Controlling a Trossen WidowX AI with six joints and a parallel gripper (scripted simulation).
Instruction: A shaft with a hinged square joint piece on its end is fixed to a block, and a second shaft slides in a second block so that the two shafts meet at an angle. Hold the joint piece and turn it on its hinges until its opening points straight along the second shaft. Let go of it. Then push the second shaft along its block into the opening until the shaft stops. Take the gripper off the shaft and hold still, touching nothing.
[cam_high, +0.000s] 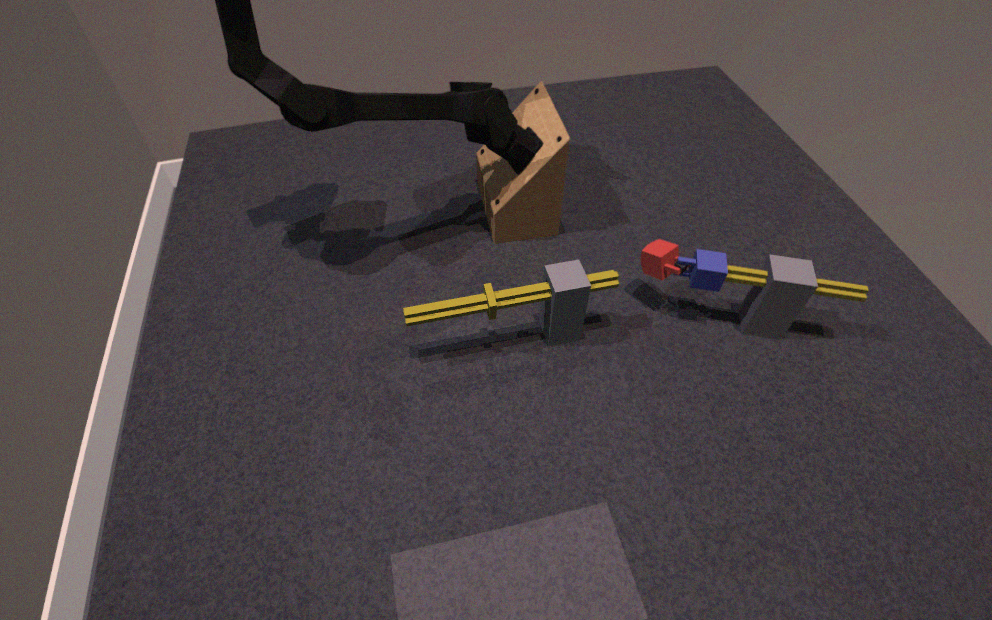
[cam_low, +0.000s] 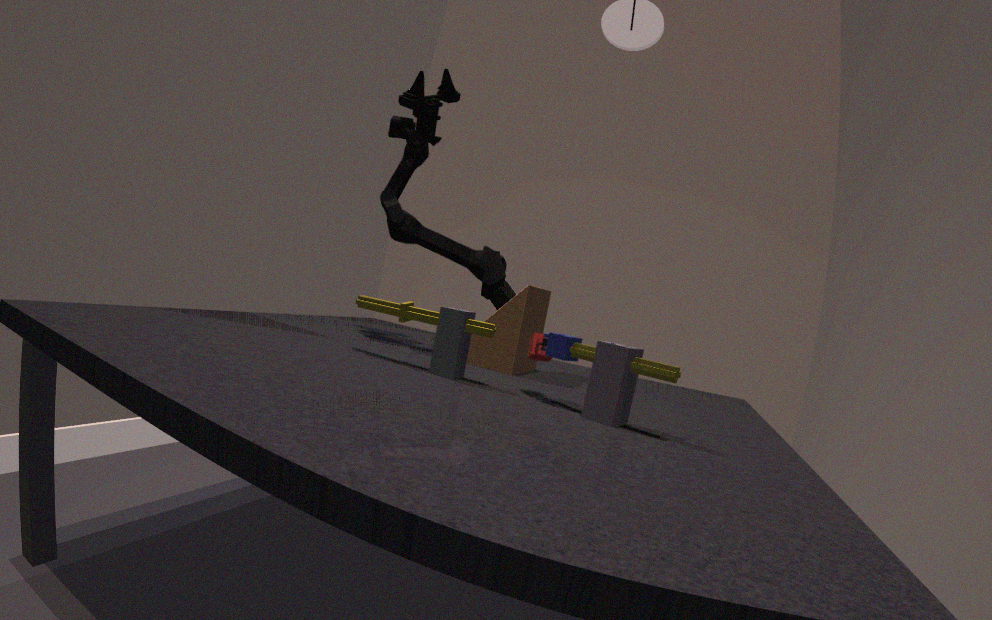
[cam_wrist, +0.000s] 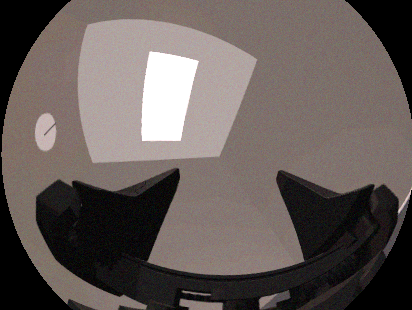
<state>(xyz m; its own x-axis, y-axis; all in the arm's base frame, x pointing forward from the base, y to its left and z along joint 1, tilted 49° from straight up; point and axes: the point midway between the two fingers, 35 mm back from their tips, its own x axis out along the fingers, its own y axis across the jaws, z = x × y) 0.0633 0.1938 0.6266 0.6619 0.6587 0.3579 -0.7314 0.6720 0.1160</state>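
Now: the red joint piece 25 cm ahead of my gripper tip, 46 cm to the left of it and 65 cm below it.
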